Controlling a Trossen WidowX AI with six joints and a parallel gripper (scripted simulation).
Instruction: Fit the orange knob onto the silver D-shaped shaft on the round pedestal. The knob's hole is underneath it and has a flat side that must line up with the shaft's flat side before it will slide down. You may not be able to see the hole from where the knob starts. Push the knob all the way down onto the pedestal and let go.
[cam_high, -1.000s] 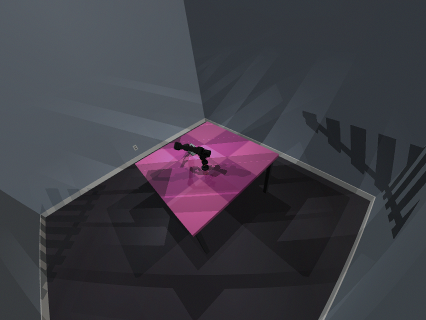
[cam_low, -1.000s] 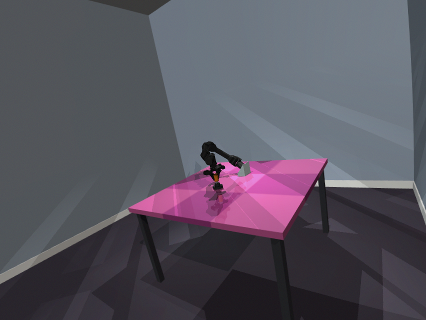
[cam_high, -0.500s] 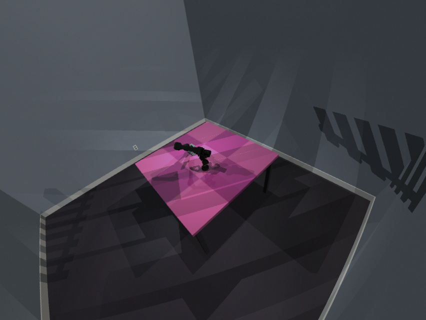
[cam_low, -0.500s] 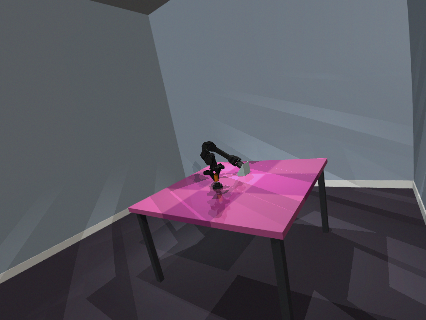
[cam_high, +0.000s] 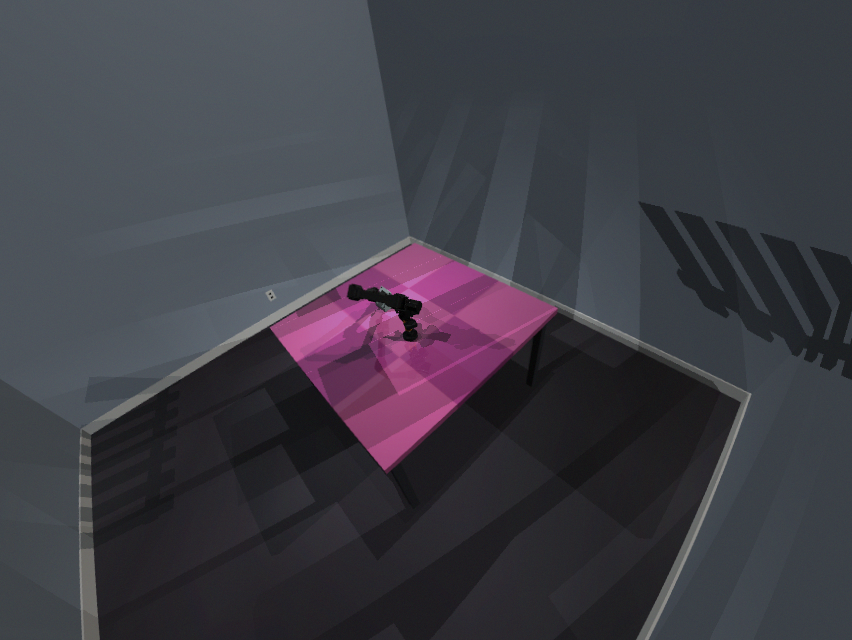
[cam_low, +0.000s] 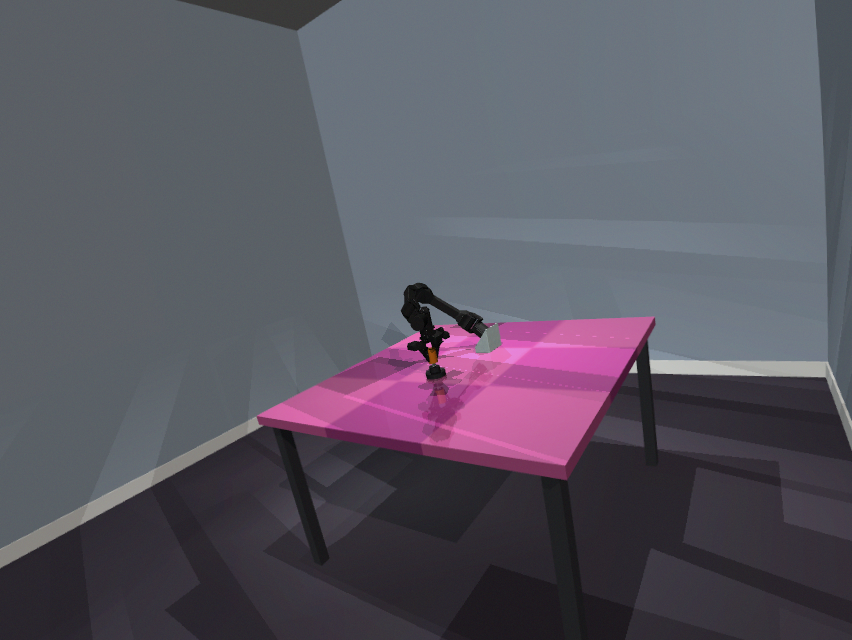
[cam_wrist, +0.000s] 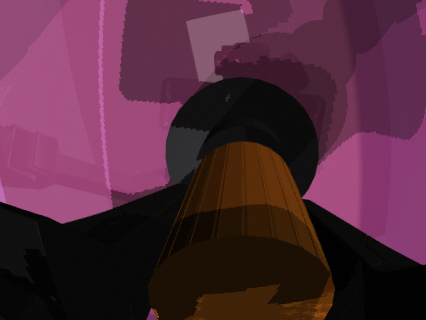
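The orange knob lies 30 mm above my gripper tip. Also, from my gripper tip: round black pedestal (40 mm below).
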